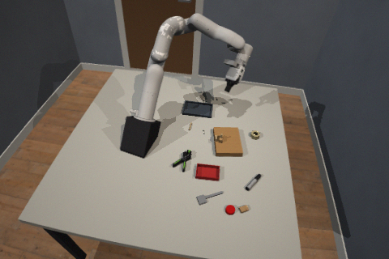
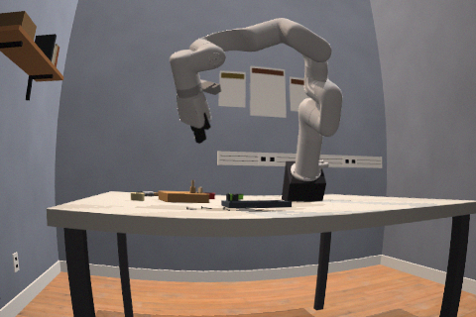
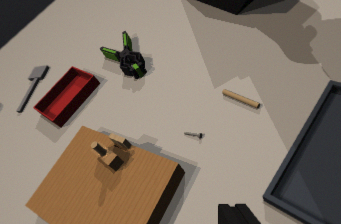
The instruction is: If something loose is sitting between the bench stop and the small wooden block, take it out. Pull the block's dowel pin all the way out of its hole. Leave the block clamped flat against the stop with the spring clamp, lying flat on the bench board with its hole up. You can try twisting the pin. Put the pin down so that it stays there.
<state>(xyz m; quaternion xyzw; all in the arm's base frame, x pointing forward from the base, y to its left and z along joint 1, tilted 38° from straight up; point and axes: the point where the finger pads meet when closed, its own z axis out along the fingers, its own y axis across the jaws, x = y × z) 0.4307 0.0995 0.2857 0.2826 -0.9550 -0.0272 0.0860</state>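
My hand is 1 cm past the dowel pin, 26 cm to the left of it and 16 cm above it. The rest, counted from my hand: dark tray: 17 cm behind, 2 cm to the left, 21 cm below; then small wooden block: 1 cm behind, 26 cm to the right, 17 cm below; then loose dowel: 20 cm behind, 15 cm to the right, 21 cm below.
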